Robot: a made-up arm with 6 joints.
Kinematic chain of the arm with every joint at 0, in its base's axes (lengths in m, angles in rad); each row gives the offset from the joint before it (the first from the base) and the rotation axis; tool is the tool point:
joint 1: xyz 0 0 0.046 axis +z
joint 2: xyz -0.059 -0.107 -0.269 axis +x
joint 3: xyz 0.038 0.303 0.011 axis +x
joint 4: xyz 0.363 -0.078 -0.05 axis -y
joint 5: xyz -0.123 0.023 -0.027 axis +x
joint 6: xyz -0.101 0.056 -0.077 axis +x
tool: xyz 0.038 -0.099 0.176
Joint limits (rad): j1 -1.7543..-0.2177 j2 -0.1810..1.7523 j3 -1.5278..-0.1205 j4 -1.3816..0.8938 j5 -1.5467..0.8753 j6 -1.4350..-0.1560
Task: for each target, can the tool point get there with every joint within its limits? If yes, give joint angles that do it. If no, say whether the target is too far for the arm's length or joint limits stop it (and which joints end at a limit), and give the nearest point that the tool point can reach.
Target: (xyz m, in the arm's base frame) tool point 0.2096 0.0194 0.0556
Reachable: yes | joints -0.7098 1.0322 -1.0231 0.1296 0.2091 -1.2206
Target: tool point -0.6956 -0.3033 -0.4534
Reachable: no: joint limits stop it (at a limit: joint 1, joint 2, joint 5, joint 6) | nearest point -0.2181 -0.3398 -0.3452 | short by 0.491 m
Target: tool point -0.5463 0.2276 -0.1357
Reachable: no: joint limits stop it (at a limit: joint 1, joint 2, joint 3, joint 5, joint 6) | nearest point -0.3255 -0.0969 -0.0339 | short by 0.405 m
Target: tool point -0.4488 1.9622 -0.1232
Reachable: no: too far | nearest point 0.2079 0.3120 -0.1993 | short by 1.778 m
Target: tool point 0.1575 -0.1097 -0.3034
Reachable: yes | joints -1.4660 0.1655 -1.2468 -0.3346 -1.0988 -1.0442
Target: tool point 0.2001 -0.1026 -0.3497
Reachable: yes | joints -1.5517 -0.0063 -1.0935 -0.6205 -0.8768 -1.3336
